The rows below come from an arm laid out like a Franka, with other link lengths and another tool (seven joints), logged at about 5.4 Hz.
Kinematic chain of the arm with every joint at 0, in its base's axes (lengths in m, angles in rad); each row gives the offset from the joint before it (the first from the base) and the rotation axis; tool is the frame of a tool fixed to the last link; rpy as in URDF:
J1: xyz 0 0 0.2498 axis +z
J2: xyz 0 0 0 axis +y
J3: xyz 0 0 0.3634 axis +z
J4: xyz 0.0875 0 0 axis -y
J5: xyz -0.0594 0 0.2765 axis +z
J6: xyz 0 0 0 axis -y
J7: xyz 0.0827 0 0 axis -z
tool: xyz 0.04 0.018 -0.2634 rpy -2.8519 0 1.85
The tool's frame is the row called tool.
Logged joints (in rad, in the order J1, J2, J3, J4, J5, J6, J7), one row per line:
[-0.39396, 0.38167, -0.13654, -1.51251, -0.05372, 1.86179, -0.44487]
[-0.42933, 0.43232, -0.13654, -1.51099, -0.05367, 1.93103, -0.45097]
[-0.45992, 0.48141, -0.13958, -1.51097, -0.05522, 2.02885, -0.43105]
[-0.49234, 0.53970, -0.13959, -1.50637, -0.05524, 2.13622, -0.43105]
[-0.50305, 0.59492, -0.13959, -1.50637, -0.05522, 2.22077, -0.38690]
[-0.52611, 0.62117, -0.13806, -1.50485, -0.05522, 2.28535, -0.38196]
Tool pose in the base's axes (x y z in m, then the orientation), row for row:
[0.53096, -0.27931, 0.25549, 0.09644, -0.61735, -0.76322, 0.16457]
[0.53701, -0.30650, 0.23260, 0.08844, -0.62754, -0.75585, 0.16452]
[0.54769, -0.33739, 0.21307, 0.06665, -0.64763, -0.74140, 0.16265]
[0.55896, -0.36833, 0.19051, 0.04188, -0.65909, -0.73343, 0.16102]
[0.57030, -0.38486, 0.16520, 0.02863, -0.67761, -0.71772, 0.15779]
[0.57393, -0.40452, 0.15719, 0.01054, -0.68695, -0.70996, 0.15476]
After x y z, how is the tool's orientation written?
As a quaternion, w x y z.
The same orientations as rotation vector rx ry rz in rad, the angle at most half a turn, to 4 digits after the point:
[-1.8287, -2.2608, 0.4875]
[-1.8676, -2.2495, 0.4896]
[-1.9525, -2.2352, 0.4904]
[-2.0171, -2.2447, 0.4928]
[-2.0908, -2.2146, 0.4869]
[-2.1437, -2.2156, 0.4830]

